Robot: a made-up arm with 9 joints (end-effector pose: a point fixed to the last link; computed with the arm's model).
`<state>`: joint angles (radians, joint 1 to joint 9).
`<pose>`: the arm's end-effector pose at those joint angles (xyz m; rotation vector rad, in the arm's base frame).
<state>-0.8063 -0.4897 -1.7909 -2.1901 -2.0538 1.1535 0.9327 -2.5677 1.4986</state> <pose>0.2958 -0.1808 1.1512 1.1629 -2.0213 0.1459</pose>
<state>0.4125 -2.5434 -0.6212 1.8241 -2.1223 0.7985 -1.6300 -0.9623 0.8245</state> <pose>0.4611 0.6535 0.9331 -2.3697 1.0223 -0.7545</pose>
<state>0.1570 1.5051 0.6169 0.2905 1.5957 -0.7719 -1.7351 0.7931 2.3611</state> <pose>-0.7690 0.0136 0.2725 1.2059 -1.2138 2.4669</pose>
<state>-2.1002 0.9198 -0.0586 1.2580 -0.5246 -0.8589 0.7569 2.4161 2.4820</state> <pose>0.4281 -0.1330 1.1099 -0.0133 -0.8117 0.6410</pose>
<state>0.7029 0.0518 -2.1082 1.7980 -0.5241 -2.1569 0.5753 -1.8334 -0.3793</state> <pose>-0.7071 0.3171 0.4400 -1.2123 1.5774 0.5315</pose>
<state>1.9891 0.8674 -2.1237 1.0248 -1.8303 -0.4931 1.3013 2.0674 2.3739</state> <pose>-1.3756 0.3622 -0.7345 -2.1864 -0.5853 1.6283</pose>
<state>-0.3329 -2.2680 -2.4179 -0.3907 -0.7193 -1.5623 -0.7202 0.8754 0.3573</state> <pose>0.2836 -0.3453 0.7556 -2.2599 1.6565 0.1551</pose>
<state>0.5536 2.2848 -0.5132 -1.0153 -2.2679 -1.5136 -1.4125 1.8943 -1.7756</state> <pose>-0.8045 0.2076 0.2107 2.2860 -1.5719 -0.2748</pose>
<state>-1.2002 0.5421 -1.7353 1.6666 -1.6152 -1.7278 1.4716 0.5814 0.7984</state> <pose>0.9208 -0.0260 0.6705 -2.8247 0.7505 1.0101</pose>
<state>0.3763 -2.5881 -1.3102 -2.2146 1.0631 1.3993 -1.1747 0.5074 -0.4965</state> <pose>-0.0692 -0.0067 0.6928 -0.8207 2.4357 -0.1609</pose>
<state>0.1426 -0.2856 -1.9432 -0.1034 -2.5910 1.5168 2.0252 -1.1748 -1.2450</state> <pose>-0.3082 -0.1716 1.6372 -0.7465 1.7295 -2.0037</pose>
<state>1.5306 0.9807 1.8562 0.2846 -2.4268 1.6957 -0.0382 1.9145 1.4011</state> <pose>0.0451 0.7173 0.1719 -1.0986 1.0843 2.0913</pose>
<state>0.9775 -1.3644 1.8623 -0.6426 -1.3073 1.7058 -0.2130 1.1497 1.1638</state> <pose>-0.1351 0.3104 -0.5511 -1.1718 1.6548 1.5713</pose>
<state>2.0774 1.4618 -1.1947 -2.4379 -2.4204 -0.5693 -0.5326 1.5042 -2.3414</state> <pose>-0.5278 0.0553 -0.4483 0.5345 -0.2287 0.0209</pose>
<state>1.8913 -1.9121 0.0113 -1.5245 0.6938 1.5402 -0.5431 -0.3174 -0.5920</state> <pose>-0.6502 0.3451 0.2391 -2.4477 -1.3643 0.7392</pose>
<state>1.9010 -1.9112 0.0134 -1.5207 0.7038 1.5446 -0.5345 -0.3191 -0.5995</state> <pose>-0.6470 0.3494 0.2363 -2.4499 -1.3541 0.7230</pose>
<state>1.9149 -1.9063 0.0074 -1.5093 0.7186 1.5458 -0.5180 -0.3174 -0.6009</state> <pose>-0.6445 0.3512 0.2297 -2.4602 -1.3527 0.6904</pose>
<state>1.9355 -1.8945 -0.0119 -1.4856 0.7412 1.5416 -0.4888 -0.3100 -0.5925</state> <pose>-0.6432 0.3487 0.2175 -2.4828 -1.3652 0.6309</pose>
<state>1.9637 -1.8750 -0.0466 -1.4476 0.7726 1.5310 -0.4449 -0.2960 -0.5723</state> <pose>-0.6429 0.3412 0.1990 -2.5186 -1.3916 0.5386</pose>
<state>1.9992 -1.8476 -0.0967 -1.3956 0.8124 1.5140 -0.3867 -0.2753 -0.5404</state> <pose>-0.6431 0.3284 0.1753 -2.5645 -1.4284 0.4107</pose>
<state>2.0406 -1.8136 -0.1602 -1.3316 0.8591 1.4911 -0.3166 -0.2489 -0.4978</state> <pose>-0.6433 0.3108 0.1477 -2.6152 -1.4685 0.2479</pose>
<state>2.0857 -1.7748 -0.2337 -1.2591 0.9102 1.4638 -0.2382 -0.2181 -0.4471</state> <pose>-0.6434 0.2893 0.1183 -2.6628 -1.5038 0.0556</pose>
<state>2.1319 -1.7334 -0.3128 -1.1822 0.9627 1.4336 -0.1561 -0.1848 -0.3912</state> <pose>-0.6435 0.2649 0.0886 -2.6995 -1.5274 -0.1566</pose>
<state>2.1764 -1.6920 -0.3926 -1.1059 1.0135 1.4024 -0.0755 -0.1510 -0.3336</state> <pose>-0.6439 0.2391 0.0597 2.7118 1.5316 0.3735</pose>
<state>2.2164 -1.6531 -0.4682 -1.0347 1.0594 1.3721 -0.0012 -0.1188 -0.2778</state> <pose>-0.6445 0.2135 0.0328 2.6608 1.4960 0.5688</pose>
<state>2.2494 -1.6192 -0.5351 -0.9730 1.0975 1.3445 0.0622 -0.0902 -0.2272</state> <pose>-0.6453 0.1900 0.0089 2.6130 1.4604 0.7352</pose>
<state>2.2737 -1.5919 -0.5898 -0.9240 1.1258 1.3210 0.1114 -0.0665 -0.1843</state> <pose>-0.6460 0.1701 -0.0108 2.5718 1.4294 0.8649</pose>
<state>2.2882 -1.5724 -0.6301 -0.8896 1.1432 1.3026 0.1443 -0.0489 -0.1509</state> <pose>-0.6463 0.1551 -0.0250 2.5404 1.4053 0.9532</pose>
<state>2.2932 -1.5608 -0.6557 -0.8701 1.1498 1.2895 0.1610 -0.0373 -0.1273</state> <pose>-0.6464 0.1453 -0.0334 2.5193 1.3897 1.0001</pose>
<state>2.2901 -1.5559 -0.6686 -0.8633 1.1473 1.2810 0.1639 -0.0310 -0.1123</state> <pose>-0.6464 0.1401 -0.0365 2.5077 1.3822 1.0119</pose>
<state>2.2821 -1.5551 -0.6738 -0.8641 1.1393 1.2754 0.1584 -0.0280 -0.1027</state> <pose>-0.6466 0.1377 -0.0362 2.5019 1.3797 1.0025</pose>
